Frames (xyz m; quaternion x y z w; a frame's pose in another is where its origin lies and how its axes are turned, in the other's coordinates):
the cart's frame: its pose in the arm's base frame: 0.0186 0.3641 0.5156 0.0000 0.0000 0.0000 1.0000
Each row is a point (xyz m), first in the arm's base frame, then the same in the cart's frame.
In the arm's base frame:
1: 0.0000 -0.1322 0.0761
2: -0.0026 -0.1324 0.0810
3: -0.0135 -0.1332 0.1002
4: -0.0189 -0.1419 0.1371
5: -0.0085 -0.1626 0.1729
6: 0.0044 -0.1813 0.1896
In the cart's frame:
1: -0.0186 -0.4963 -0.4395
2: -0.0212 -0.4965 -0.4346
3: -0.0321 -0.4973 -0.4154
4: -0.0375 -0.5060 -0.3785
5: -0.0271 -0.5267 -0.3427
6: -0.0142 -0.5454 -0.3260

